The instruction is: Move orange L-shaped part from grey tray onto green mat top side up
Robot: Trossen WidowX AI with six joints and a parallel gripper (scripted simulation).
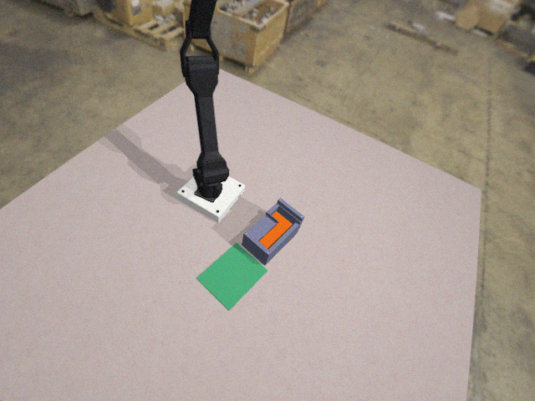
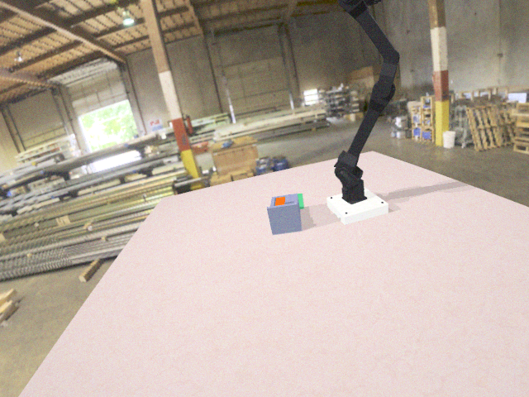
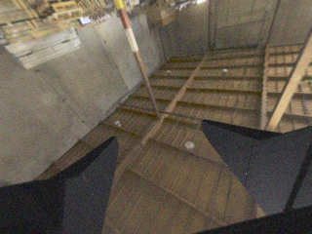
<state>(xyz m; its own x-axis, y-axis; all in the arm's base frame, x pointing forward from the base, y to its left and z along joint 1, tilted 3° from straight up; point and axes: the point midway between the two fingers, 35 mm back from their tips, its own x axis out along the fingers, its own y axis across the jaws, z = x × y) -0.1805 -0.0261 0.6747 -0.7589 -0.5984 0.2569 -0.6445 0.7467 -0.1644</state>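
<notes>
My gripper tip is now 68 cm above the orange L-shaped part, 41 cm short of it and 1 cm to the left of it. Round my gripper tip: green mat 74 cm below, 36 cm ahead, 17 cm to the right.
</notes>
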